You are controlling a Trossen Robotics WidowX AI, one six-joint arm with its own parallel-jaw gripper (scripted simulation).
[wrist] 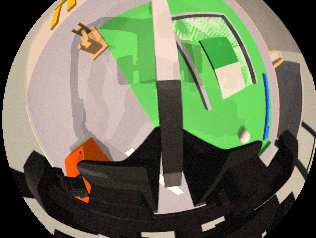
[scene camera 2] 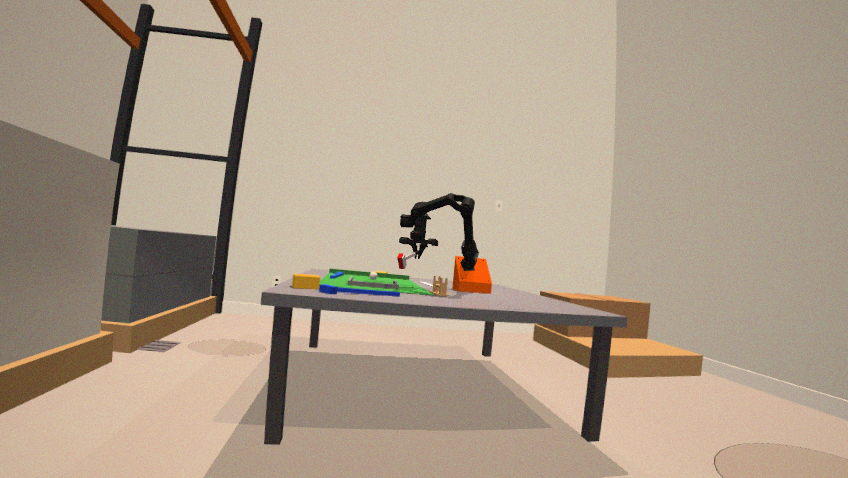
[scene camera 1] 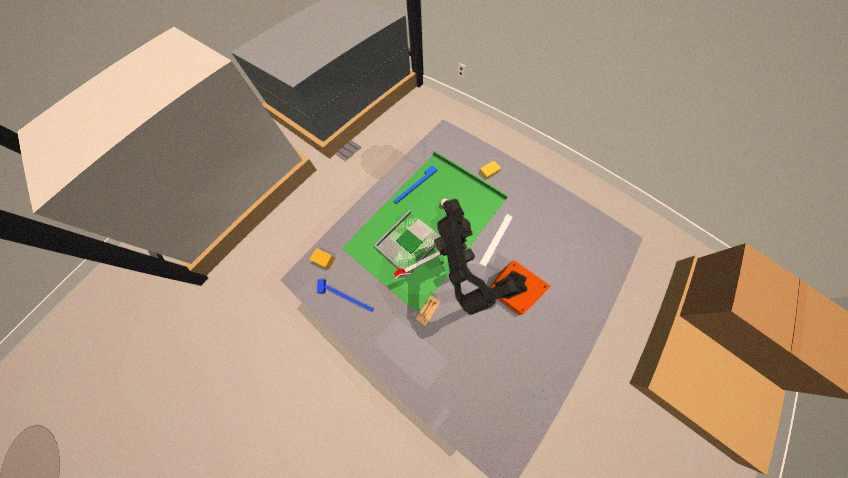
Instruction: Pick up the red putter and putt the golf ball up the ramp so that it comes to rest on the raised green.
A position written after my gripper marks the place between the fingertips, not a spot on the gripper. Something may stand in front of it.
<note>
My gripper (wrist: 166,130) carries a red putter. Further things: a green mat (scene camera 1: 479,204).
The green mat also shows in the wrist view (wrist: 245,110) and in scene camera 2 (scene camera 2: 405,286).
</note>
